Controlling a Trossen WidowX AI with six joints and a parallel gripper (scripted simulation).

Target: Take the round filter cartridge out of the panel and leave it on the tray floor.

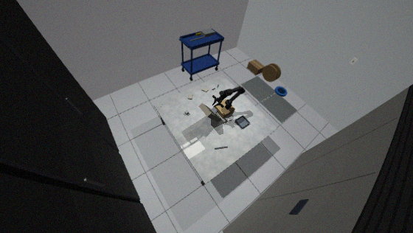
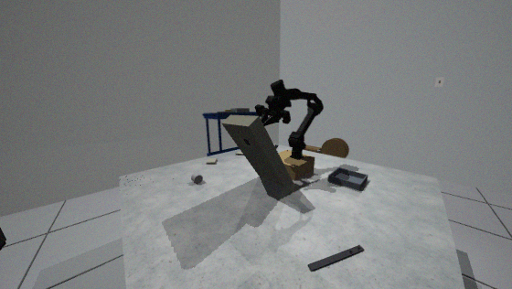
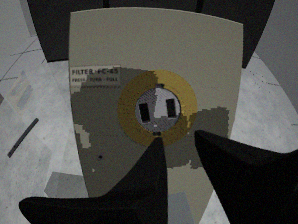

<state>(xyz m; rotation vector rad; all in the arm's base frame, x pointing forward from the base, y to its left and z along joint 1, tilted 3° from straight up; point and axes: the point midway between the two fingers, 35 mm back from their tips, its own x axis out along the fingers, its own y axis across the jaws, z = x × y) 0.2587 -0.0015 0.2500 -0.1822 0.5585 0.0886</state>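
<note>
Right now the round filter cartridge is 60 mm ahead of my gripper tip, 10 mm to the left of it and 40 mm below it. From my gripper tip the other things lie so: service panel: 20 mm ahead, 10 mm to the left, 120 mm below; tray: 370 mm behind, 270 mm to the left, 290 mm below.
</note>
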